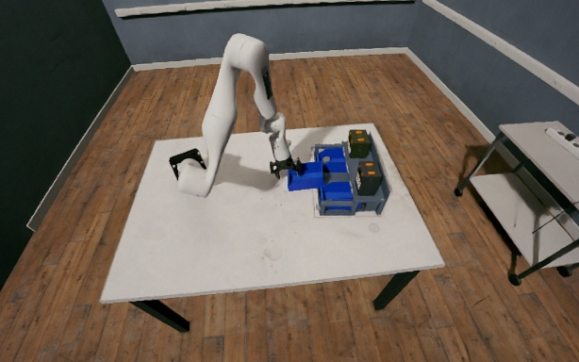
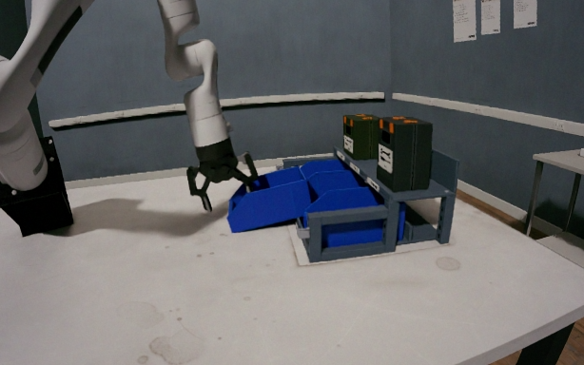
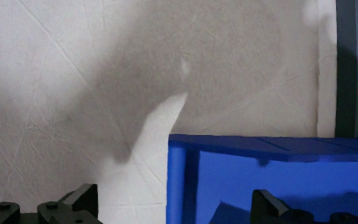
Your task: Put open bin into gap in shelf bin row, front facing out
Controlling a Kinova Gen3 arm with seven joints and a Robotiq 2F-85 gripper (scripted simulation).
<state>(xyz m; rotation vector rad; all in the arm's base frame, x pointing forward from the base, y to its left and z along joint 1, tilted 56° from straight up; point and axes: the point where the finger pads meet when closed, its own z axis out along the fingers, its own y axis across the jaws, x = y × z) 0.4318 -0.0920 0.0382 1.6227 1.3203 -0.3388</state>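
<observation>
Right now the grey block is 2 cm ahead of my hand, 5 cm to the right of it and 2 cm below it. Also, from my hand: grey shelf (24 cm ahead, 11 cm to the right, 3 cm above).
</observation>
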